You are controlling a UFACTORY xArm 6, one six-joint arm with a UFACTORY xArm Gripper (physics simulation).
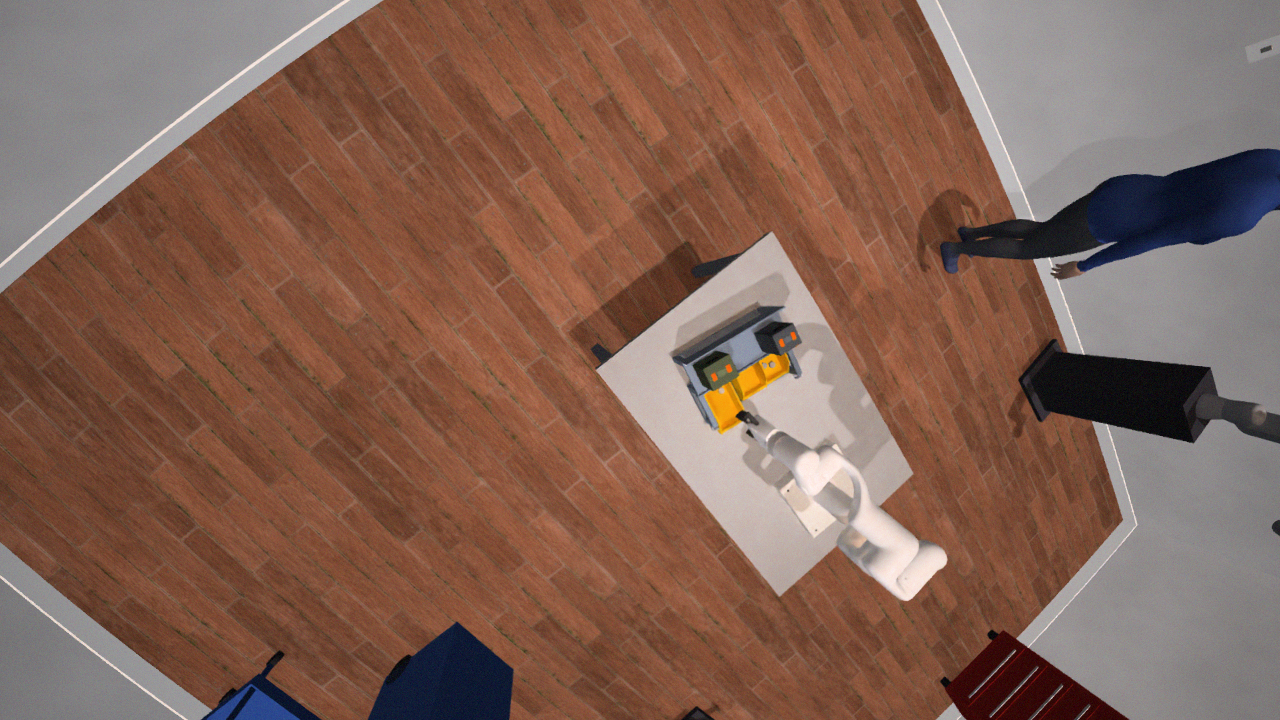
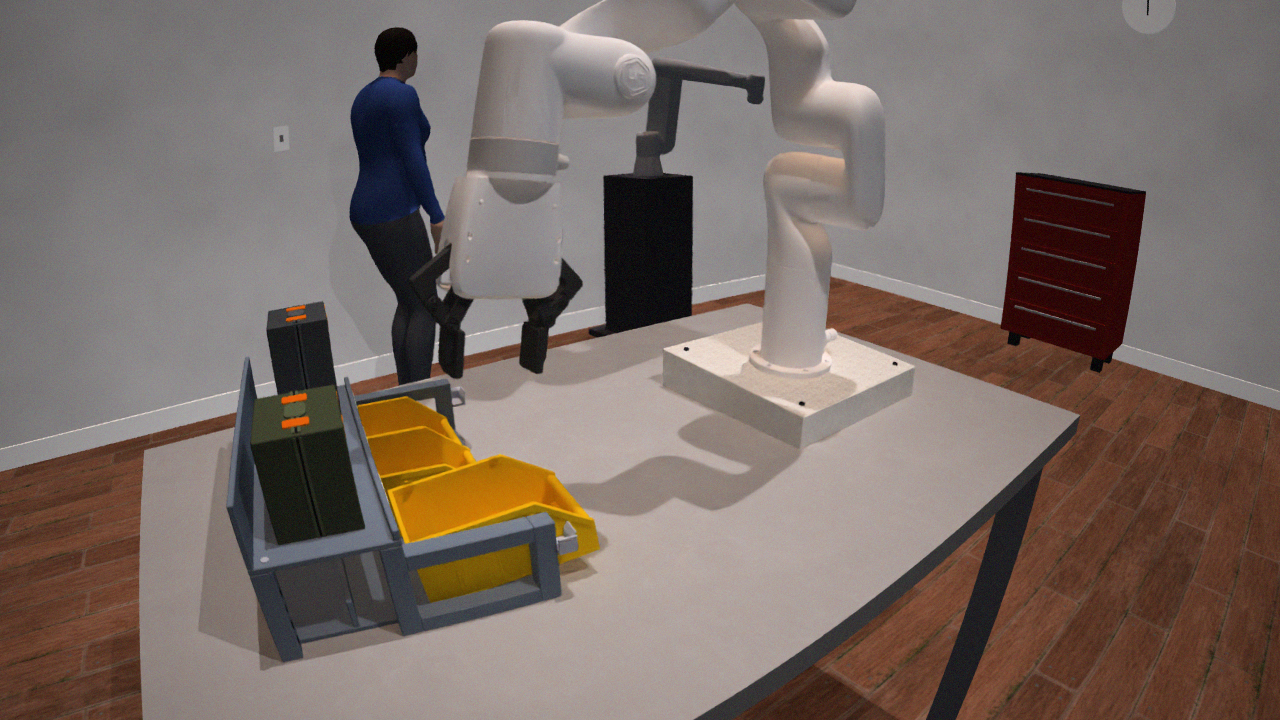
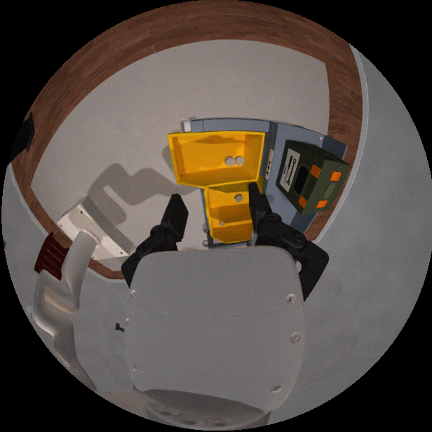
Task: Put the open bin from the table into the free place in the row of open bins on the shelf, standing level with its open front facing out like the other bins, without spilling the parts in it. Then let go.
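Frame: origin at the arm's base, x left, y ahead, z down, level; millimetres.
Seen in the pictures: gripper, fingertip midpoint: (image 1: 744, 421) (image 2: 492, 372); arm's base, link origin: (image 2: 790, 362).
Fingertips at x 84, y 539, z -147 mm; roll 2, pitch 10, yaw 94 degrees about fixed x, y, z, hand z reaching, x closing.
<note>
Offsets run from my fingertips to a thing's middle. "pt": to the spot under its first point. Level surfaces: height alone.
The yellow open bin {dy +17, dx -3, dz +147 mm} (image 1: 723, 407) (image 2: 487, 492) (image 3: 217, 155) is in the end place of the row, beside the green box's end of the shelf {pt dy +65, dx +56, dz +115 mm} (image 2: 474, 539) (image 3: 230, 125). Its open top faces up and its open front faces out. It sticks out farther than the middle bin {dy +42, dx -144, dz +157 mm} (image 1: 751, 382) (image 2: 413, 447) (image 3: 220, 200) and the far bin (image 3: 235, 232). I cannot tell whether it is fully level. Two round grey parts (image 3: 234, 161) lie in it. My gripper (image 1: 749, 426) (image 2: 493, 358) (image 3: 214, 198) is open and empty, above and beside the bin, apart from it.
A green box {dy +174, dx -44, dz +50 mm} (image 1: 716, 369) (image 2: 307, 465) (image 3: 312, 177) and a dark grey box {dy +113, dx -268, dz +38 mm} (image 1: 777, 337) (image 2: 300, 349) stand on the shelf top behind the bins. The shelf stands on the grey table {dz +200 mm} (image 1: 716, 483) (image 2: 680, 573). A person (image 1: 1163, 210) (image 2: 389, 152) stands beyond the table.
</note>
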